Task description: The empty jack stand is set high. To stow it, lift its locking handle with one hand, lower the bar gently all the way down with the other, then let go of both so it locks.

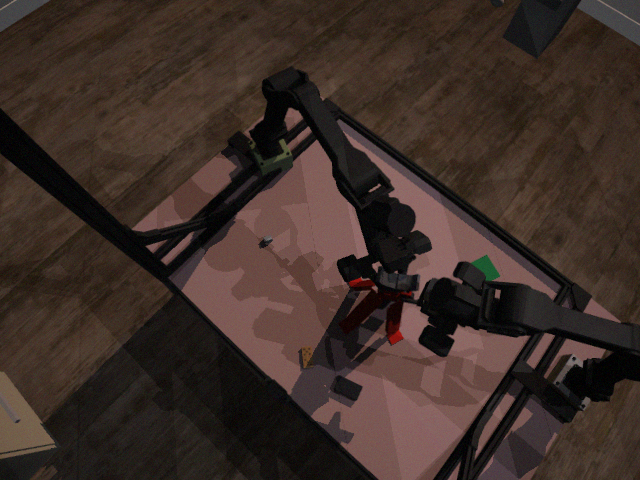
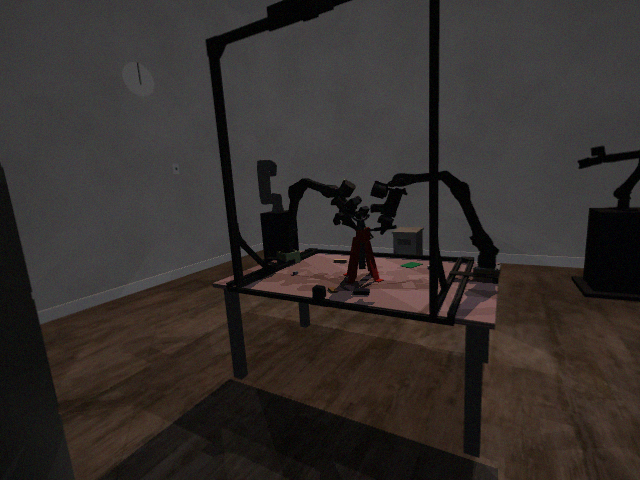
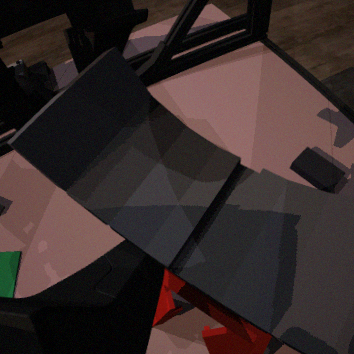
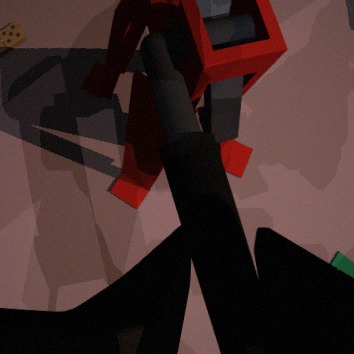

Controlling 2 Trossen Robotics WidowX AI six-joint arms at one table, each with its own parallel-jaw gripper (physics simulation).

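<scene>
The red jack stand stands upright in the middle of the pink table. My left gripper is shut on its grey saddle at the top of the bar. The grey bar shows below the red collar. My right gripper is shut on the dark round locking handle, which sticks out from the collar toward it.
A green card lies behind the stand. A tan die, a dark block and a small grey piece lie around it. A black frame post rises at the table's right side.
</scene>
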